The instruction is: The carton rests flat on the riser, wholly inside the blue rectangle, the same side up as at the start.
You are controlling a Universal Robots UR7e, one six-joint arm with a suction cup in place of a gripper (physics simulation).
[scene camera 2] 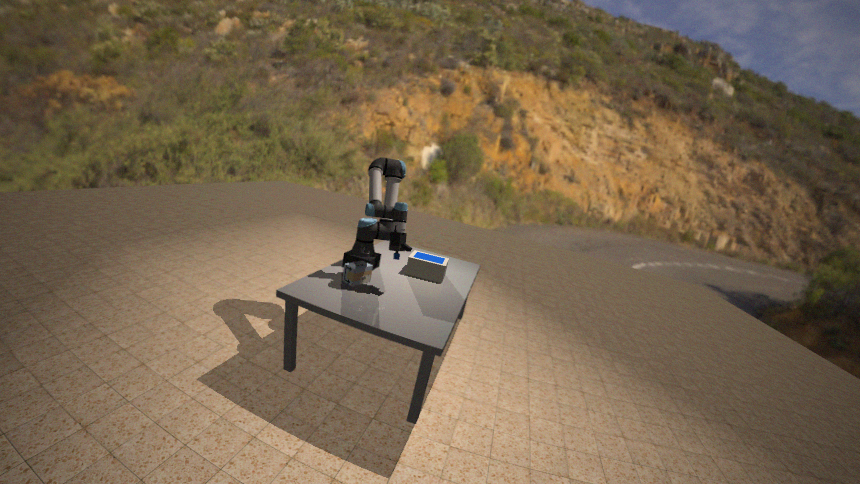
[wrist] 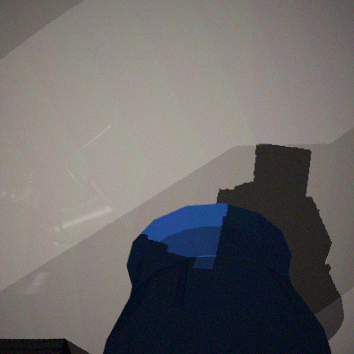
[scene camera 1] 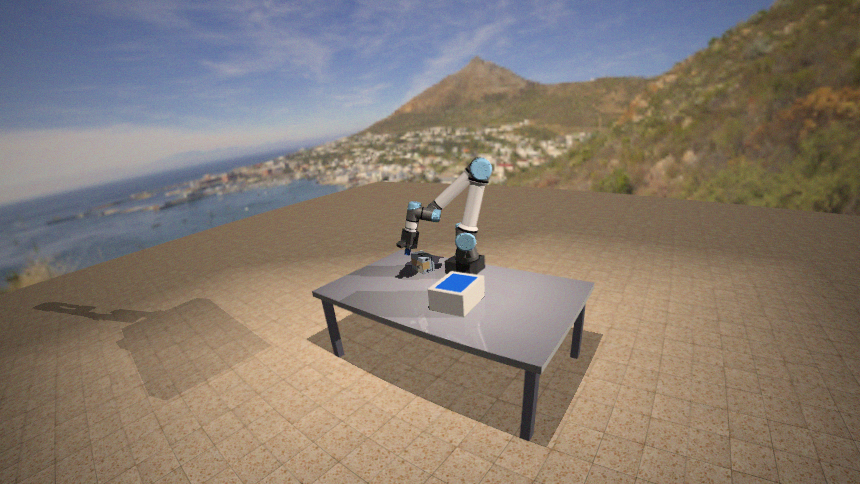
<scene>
A riser shows in scene camera 2 and in scene camera 1; in the wrist view it is out of frame. The same spot on the riser: (scene camera 1: 457, 293) is (scene camera 2: 447, 259).
</scene>
